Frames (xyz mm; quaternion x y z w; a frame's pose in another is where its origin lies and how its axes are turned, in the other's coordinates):
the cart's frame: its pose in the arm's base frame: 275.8 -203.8 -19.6 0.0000 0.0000 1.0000 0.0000
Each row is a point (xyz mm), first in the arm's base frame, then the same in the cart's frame.
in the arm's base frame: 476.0 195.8 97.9
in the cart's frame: -200.2 -399.6 117.5
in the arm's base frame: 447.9 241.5 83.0
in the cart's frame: -172.1 -445.3 102.6
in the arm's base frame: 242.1 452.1 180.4
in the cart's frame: 33.7 -655.9 200.0
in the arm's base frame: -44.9 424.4 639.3
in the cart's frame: 320.7 -628.2 658.9
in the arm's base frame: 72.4 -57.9 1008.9
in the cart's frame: 203.4 -145.9 1028.5
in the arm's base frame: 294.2 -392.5 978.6
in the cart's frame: -18.4 188.7 998.2
